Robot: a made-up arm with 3 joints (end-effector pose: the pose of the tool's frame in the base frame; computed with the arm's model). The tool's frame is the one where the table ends. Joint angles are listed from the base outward.
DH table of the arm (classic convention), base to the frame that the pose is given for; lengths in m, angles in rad. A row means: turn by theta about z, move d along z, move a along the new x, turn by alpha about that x. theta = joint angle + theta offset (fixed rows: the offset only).
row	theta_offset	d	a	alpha
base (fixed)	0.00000	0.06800	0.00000	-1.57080
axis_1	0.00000	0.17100	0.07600	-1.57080
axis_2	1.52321	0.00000	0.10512	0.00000
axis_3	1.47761	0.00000	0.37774	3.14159
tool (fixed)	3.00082	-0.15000	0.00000	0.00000
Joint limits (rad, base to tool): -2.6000..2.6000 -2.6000..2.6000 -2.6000..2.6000
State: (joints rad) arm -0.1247 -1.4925 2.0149
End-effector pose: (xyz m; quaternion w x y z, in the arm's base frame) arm -0.1495 0.3085 -0.1019 0.9642 0.0161 -0.0602 -0.2577
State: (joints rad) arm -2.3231 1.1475 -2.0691
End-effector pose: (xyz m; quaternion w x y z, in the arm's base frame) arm 0.2472 -0.2067 0.0233 0.3564 -0.4079 -0.8217 0.1769
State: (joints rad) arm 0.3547 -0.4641 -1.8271
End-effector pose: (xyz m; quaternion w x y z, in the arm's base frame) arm 0.3362 -0.1668 -0.2165 0.4060 0.1607 0.0728 0.8967
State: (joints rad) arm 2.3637 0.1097 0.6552
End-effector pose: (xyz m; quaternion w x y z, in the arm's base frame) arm 0.0636 0.2868 0.3412 0.3518 -0.3453 0.8585 -0.1415
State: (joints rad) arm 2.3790 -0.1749 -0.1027
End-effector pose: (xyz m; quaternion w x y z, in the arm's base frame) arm 0.0742 -0.0850 0.3464 0.3685 0.1284 0.9193 0.0515
